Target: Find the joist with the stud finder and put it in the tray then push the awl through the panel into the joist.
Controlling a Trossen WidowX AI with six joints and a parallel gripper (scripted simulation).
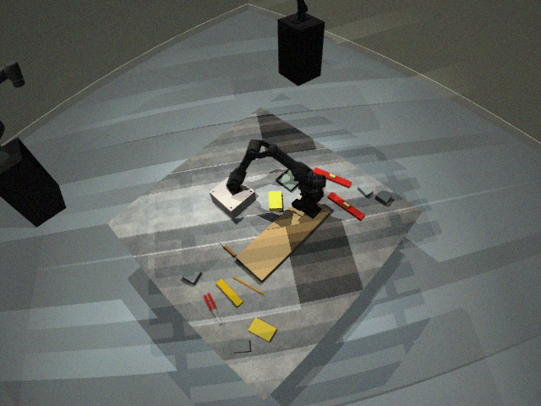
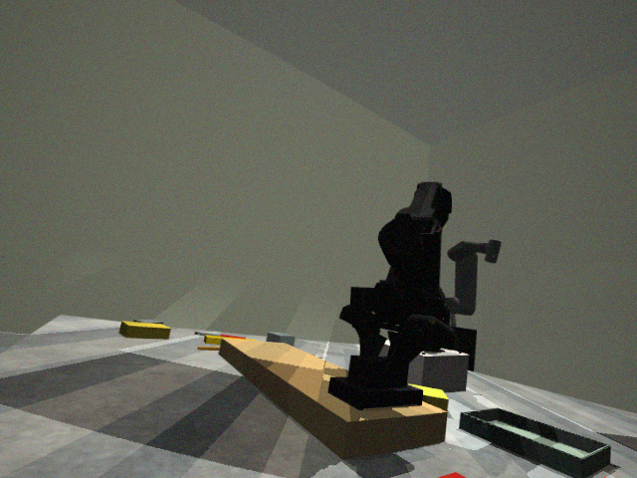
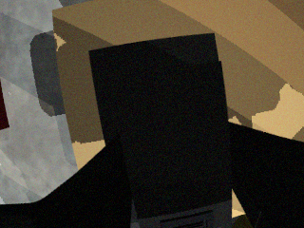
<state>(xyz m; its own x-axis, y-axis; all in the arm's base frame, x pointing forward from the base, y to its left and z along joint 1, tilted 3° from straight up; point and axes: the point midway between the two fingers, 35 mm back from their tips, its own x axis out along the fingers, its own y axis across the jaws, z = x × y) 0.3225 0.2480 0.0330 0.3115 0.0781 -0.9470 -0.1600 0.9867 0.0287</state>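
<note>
Right now the pencil is 500 mm to the right of my gripper tip, 130 mm ahead of it and 60 mm below it. Also, from my gripper tip: stud finder 20 mm behind, 20 mm above; awl 470 mm to the right, 110 mm behind, 60 mm below; tray 240 mm behind, 80 mm to the left, 50 mm below.
</note>
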